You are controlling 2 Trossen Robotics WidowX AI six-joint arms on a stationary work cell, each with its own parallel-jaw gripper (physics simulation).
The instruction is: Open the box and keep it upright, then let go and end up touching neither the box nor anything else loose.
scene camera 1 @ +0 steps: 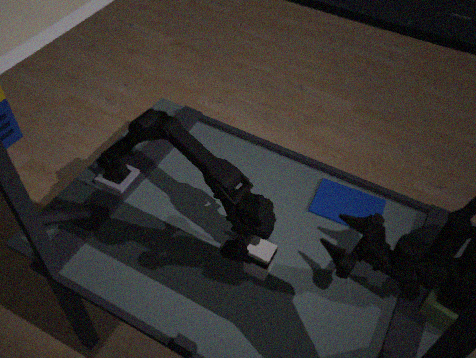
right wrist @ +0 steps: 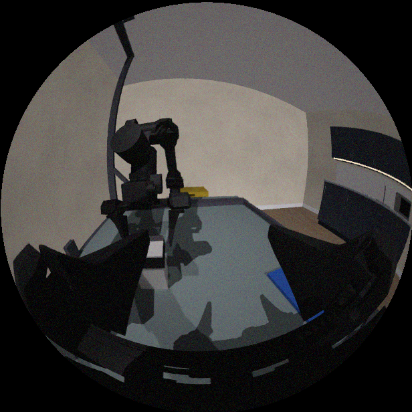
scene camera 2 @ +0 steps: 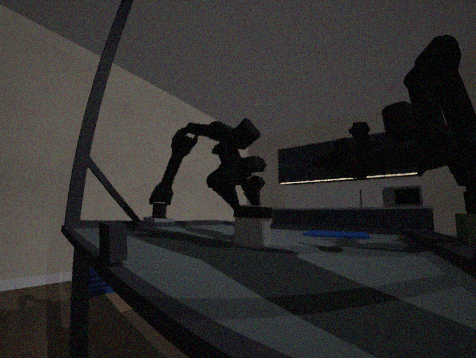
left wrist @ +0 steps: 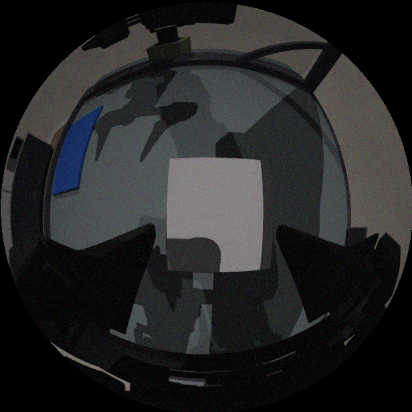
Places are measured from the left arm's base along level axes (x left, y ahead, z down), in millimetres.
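Pixels of known places: left gripper, between the fingertips: (scene camera 1: 256, 250) (scene camera 2: 249, 211); right gripper, between the fingertips: (scene camera 1: 329, 226) (scene camera 2: 319, 167); left arm's base, origin of its link: (scene camera 1: 117, 174) (scene camera 2: 158, 218); right arm's base, origin of its link: (scene camera 1: 453, 299).
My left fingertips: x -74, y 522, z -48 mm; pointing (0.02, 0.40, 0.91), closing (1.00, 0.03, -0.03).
Note:
For each thing: its top centre in the pictures, then the offset to it from my left fingertips.
- square lid, centre of its top: (scene camera 2: 253, 205) (scene camera 1: 260, 249) dx -1, dy +11, dz -14 mm
- flat blue panel, centre of its top: (scene camera 1: 348, 205) (scene camera 2: 336, 233) dx +330, dy +167, dz +74 mm
The box (scene camera 1: 260, 251) (scene camera 2: 252, 232) (left wrist: 215, 200) (right wrist: 154, 278) stands upright on the table, with a pale body and a square lid (scene camera 2: 253, 212) (right wrist: 156, 249) sitting level on top, white above and dark at its side. The lid looks closed. My left gripper (scene camera 1: 245, 245) (scene camera 2: 245, 205) (left wrist: 218, 231) (right wrist: 148, 247) is open, pointing down at the box near lid height. In the left wrist view the lid shows between the fingertips with a gap on each side. Exact fingertip heights are hard to tell. My right gripper (scene camera 1: 332, 228) (right wrist: 209, 234) is open and empty, above the table to the right of the box.
A flat blue panel (scene camera 1: 345, 201) (scene camera 2: 337, 234) (left wrist: 79, 152) (right wrist: 284, 287) lies on the table beyond the right gripper in scene camera 1. Dark rails (scene camera 1: 300, 162) edge the table. A frame post (scene camera 1: 47, 260) (scene camera 2: 92, 125) rises at the left. Shadows cross the table.

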